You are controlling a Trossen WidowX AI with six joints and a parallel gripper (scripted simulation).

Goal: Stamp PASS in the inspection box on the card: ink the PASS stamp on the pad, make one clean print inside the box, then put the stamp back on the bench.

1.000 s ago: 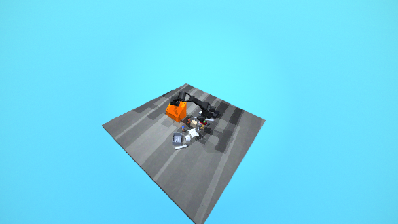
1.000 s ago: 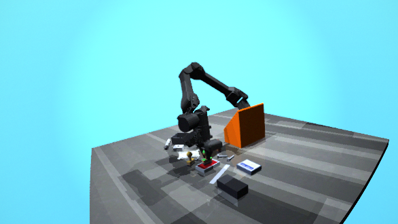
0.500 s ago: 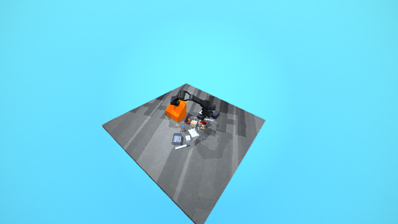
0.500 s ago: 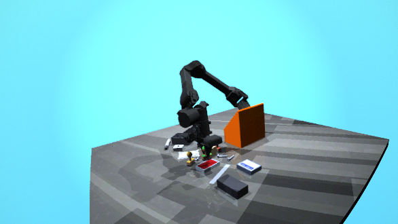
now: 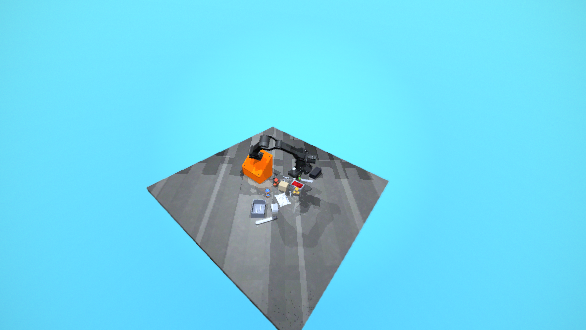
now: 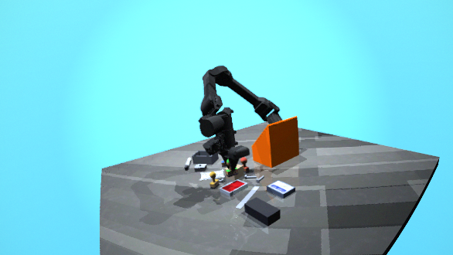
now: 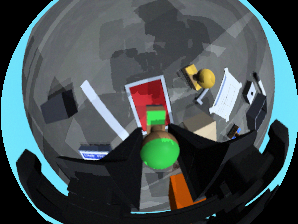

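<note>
Right now my gripper tip is 18 cm to the left of the white card, 9 cm above it and 2 cm past it. The rest, counted from my gripper tip: red ink pad 8 cm below; green-knobbed PASS stamp right at my gripper tip; yellow-brown knobbed stamp 8 cm to the right, 7 cm below, 3 cm ahead.
</note>
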